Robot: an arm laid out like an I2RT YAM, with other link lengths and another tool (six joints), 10 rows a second.
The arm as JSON. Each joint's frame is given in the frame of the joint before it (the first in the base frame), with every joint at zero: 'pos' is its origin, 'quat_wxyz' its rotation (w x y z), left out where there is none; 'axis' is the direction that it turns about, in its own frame. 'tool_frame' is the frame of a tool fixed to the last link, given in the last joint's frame.
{
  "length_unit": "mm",
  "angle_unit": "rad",
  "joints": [
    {
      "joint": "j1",
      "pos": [
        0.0,
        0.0,
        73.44
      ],
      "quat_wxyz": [
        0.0,
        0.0,
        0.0,
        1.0
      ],
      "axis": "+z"
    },
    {
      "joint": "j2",
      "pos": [
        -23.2,
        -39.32,
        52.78
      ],
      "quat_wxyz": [
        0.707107,
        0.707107,
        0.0,
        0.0
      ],
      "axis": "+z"
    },
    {
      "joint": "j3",
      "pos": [
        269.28,
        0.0,
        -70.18
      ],
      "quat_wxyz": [
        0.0,
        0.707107,
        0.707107,
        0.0
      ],
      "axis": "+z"
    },
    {
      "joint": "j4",
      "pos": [
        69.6,
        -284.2,
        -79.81
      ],
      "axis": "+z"
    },
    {
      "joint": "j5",
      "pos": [
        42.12,
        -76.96,
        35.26
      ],
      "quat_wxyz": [
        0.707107,
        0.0,
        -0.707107,
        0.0
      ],
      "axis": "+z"
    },
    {
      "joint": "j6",
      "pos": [
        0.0,
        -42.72,
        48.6
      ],
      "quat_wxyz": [
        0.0,
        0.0,
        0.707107,
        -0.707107
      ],
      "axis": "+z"
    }
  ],
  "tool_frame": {
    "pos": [
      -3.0,
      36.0,
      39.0
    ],
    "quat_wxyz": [
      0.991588,
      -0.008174,
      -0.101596,
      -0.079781
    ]
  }
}
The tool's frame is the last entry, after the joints.
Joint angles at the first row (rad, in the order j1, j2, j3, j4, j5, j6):
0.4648, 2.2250, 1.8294, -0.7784, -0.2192, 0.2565
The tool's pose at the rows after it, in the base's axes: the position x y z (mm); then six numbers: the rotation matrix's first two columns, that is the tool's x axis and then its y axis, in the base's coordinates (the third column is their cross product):
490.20 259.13 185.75 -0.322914 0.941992 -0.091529 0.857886 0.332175 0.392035
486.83 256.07 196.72 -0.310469 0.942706 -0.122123 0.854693 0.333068 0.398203
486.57 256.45 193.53 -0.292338 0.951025 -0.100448 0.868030 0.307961 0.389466
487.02 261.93 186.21 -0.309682 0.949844 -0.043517 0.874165 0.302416 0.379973
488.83 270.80 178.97 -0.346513 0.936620 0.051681 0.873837 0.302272 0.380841
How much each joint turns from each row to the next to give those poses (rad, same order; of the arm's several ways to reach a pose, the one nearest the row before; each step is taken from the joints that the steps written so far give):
0.0092, -0.0584, 0.0000, -0.0443, 0.1561, 0.0004
0.0030, -0.0237, 0.0000, -0.0202, 0.0347, 0.0004
0.0008, 0.0050, -0.0008, 0.0000, -0.0126, 0.0294
0.0000, 0.0153, 0.0000, 0.0138, -0.0599, 0.0084
-0.0027, 0.0190, 0.0000, 0.0336, -0.1030, -0.0004

